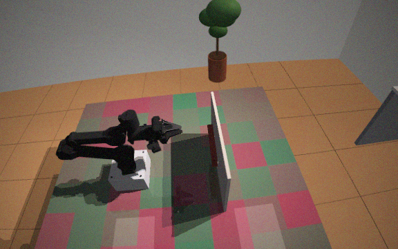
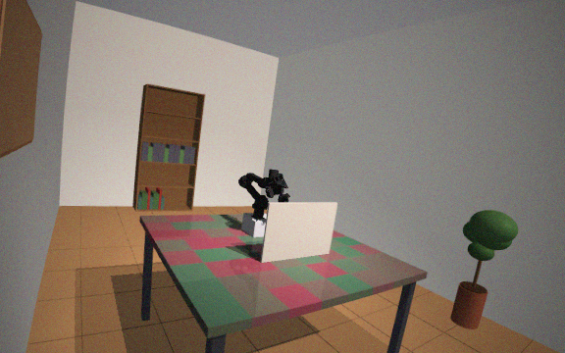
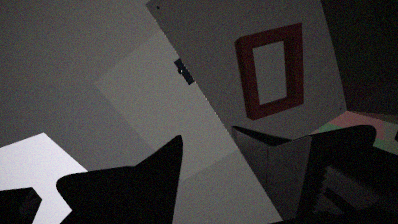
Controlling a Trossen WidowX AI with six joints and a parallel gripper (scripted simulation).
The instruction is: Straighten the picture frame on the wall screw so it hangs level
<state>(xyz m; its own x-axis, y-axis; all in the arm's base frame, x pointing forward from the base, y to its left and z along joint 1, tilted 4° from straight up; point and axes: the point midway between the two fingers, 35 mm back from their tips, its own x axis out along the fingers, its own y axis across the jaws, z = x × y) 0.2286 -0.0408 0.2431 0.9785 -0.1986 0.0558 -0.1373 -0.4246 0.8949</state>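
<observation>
Now: gripper tip 130 mm short of the picture frame and 160 mm above it. The rest, counted from my gripper tip: wall panel: 140 mm ahead, 20 mm to the right, 180 mm below.
</observation>
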